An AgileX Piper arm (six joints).
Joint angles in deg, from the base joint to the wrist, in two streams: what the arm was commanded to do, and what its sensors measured. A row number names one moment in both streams.
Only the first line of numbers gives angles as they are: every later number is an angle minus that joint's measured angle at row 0.
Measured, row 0:
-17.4, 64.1, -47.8, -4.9, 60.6, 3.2
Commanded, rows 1 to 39:
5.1, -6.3, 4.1, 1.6, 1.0, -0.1
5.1, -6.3, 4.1, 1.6, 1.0, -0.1
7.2, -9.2, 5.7, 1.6, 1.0, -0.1
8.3, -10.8, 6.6, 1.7, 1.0, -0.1
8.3, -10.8, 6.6, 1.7, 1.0, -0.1
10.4, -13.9, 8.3, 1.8, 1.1, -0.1
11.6, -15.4, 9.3, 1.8, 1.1, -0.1
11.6, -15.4, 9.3, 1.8, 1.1, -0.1
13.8, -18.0, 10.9, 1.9, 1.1, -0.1
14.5, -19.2, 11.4, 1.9, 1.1, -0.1
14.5, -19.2, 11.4, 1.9, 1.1, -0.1
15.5, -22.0, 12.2, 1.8, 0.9, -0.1
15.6, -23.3, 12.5, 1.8, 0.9, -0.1
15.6, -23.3, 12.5, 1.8, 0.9, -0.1
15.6, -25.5, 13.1, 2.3, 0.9, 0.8
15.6, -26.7, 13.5, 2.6, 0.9, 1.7
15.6, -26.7, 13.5, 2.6, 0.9, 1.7
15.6, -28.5, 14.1, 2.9, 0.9, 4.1
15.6, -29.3, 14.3, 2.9, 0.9, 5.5
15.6, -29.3, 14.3, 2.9, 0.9, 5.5
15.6, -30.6, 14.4, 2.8, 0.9, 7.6
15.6, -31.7, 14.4, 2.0, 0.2, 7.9
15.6, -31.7, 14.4, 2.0, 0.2, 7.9
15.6, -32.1, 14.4, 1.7, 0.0, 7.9
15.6, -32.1, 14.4, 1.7, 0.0, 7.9
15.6, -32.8, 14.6, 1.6, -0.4, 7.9
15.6, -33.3, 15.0, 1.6, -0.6, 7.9
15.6, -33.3, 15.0, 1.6, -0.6, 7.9
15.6, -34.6, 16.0, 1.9, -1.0, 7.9
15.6, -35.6, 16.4, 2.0, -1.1, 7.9
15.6, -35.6, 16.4, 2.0, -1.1, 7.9
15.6, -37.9, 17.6, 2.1, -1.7, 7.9
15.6, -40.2, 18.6, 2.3, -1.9, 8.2
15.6, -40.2, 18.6, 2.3, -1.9, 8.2
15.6, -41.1, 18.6, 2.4, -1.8, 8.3
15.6, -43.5, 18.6, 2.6, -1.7, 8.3
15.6, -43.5, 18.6, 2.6, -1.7, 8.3
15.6, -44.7, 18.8, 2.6, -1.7, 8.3
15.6, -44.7, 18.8, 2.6, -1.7, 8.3
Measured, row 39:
15.5, -41.8, 18.4, 2.3, -1.2, 8.0
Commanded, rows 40 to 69:
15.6, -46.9, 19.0, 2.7, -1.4, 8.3
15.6, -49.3, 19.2, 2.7, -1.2, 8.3
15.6, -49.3, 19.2, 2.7, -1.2, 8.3
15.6, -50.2, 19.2, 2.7, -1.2, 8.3
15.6, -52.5, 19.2, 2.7, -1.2, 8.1
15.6, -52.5, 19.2, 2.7, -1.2, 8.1
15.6, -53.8, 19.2, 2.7, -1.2, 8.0
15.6, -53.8, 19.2, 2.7, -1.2, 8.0
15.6, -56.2, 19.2, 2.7, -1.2, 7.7
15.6, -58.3, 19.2, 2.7, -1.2, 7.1
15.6, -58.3, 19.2, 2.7, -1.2, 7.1
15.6, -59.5, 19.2, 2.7, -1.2, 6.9
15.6, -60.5, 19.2, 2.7, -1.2, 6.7
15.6, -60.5, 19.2, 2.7, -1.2, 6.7
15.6, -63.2, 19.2, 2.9, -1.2, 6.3
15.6, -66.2, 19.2, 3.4, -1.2, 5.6
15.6, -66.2, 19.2, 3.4, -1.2, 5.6
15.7, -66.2, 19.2, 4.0, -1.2, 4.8
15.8, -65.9, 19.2, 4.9, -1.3, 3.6
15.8, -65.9, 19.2, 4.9, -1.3, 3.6
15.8, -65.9, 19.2, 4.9, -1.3, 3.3
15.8, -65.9, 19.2, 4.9, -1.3, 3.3
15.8, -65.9, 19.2, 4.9, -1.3, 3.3
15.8, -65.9, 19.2, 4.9, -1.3, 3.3
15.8, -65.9, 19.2, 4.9, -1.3, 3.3
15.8, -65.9, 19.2, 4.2, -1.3, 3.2
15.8, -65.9, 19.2, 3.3, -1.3, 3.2
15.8, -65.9, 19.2, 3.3, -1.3, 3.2
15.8, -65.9, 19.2, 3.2, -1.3, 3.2
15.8, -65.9, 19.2, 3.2, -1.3, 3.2
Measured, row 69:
15.6, -64.4, 18.9, 4.0, -1.1, 3.7
